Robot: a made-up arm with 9 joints.
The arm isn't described. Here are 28 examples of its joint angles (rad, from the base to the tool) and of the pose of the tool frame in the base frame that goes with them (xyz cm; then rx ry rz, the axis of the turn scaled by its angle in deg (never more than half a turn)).
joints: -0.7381 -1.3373 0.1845 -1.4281 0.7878 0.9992 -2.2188 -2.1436 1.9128
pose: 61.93 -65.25 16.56 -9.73 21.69 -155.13
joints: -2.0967 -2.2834 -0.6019 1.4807 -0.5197 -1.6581 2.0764 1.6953 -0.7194
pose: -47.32 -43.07 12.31 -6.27 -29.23 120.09
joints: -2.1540 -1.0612 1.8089 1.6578 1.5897 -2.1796 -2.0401 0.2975 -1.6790
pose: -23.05 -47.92 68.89 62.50 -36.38 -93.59
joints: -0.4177 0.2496 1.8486 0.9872 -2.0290 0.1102 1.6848 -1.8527 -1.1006
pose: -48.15 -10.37 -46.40 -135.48 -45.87 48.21
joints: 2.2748 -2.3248 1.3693 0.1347 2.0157 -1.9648 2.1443 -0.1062 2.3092
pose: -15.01 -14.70 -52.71 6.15 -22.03 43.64
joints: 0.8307 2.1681 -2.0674 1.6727 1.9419 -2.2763 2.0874 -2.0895 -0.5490
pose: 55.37 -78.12 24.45 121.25 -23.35 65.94
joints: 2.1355 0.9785 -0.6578 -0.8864 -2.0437 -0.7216 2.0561 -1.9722 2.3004
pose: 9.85 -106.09 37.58 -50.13 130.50 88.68
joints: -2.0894 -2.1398 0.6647 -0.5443 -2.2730 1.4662 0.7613 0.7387 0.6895
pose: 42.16 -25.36 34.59 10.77 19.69 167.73
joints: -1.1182 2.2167 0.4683 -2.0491 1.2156 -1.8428 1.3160 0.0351 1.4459
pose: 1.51 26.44 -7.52 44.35 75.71 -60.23
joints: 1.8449 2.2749 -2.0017 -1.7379 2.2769 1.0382 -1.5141 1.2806 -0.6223
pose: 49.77 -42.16 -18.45 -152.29 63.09 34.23
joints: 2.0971 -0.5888 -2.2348 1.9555 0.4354 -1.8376 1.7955 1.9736 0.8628
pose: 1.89 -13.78 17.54 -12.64 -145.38 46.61
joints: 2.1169 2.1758 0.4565 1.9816 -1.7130 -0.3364 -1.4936 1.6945 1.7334
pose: -10.38 2.97 -0.42 14.28 1.82 95.68
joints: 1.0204 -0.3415 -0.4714 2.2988 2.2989 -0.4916 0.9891 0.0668 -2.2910
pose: 17.53 -4.52 7.96 82.13 5.21 150.33
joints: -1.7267 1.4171 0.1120 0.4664 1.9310 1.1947 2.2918 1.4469 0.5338
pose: -46.21 -66.89 17.31 -14.95 59.43 14.85
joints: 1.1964 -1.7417 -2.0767 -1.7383 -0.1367 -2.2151 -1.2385 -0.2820 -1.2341
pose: -86.53 -16.12 13.90 -118.48 24.78 74.99
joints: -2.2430 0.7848 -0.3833 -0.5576 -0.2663 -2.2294 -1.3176 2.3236 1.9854
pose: -39.35 -80.54 -16.19 -37.12 79.33 15.43
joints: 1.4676 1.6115 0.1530 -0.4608 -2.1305 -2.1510 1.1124 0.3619 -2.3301
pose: 51.33 -82.49 2.58 20.01 56.11 -24.26
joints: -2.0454 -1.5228 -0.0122 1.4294 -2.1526 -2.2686 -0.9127 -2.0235 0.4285
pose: -22.07 -13.05 55.59 -26.46 46.46 83.25
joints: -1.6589 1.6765 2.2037 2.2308 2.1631 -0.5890 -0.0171 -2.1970 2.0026
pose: 3.71 -24.15 7.86 -103.69 92.16 70.74
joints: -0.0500 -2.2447 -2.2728 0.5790 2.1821 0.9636 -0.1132 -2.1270 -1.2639
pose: 20.96 2.91 53.12 30.18 -70.70 -85.90
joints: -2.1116 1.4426 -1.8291 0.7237 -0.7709 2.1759 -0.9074 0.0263 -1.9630
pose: -34.95 -7.61 17.15 -29.15 -30.63 -19.23
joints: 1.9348 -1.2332 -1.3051 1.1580 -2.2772 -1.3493 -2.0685 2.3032 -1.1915
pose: 23.66 29.05 26.00 3.40 57.75 49.35
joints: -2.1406 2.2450 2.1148 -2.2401 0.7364 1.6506 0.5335 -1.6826 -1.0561
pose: -12.96 -21.28 15.57 -106.31 5.46 -113.47
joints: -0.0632 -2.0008 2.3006 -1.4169 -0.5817 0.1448 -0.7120 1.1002 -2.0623
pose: -13.95 -45.50 47.38 32.76 125.76 -95.37
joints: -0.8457 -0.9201 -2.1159 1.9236 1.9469 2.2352 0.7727 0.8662 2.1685
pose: 17.57 -30.34 -19.25 -53.13 -63.18 64.80
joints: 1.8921 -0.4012 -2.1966 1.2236 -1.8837 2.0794 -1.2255 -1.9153 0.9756
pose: 3.94 -18.05 0.79 -72.14 -10.40 -72.29
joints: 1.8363 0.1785 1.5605 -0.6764 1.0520 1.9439 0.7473 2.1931 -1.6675
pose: 8.64 -70.29 31.61 -32.55 11.04 48.38
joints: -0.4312 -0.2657 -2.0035 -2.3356 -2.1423 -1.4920 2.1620 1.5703 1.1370
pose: 11.01 -78.20 48.42 -12.40 136.77 79.44
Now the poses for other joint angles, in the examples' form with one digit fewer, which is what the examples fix.
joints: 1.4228 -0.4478 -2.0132 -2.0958 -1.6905 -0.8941 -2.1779 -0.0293 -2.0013
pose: -65.1 -103.2 42.5 96.6 18.0 -99.4
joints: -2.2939 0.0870 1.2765 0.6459 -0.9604 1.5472 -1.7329 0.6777 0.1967
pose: -13.0 -47.1 16.9 -2.9 -13.4 128.0
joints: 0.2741 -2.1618 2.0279 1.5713 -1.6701 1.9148 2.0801 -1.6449 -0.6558
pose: 18.8 -26.6 63.9 -6.9 15.8 31.2
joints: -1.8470 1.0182 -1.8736 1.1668 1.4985 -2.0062 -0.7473 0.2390 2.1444
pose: -30.5 -30.1 -38.6 72.8 -41.5 -144.9
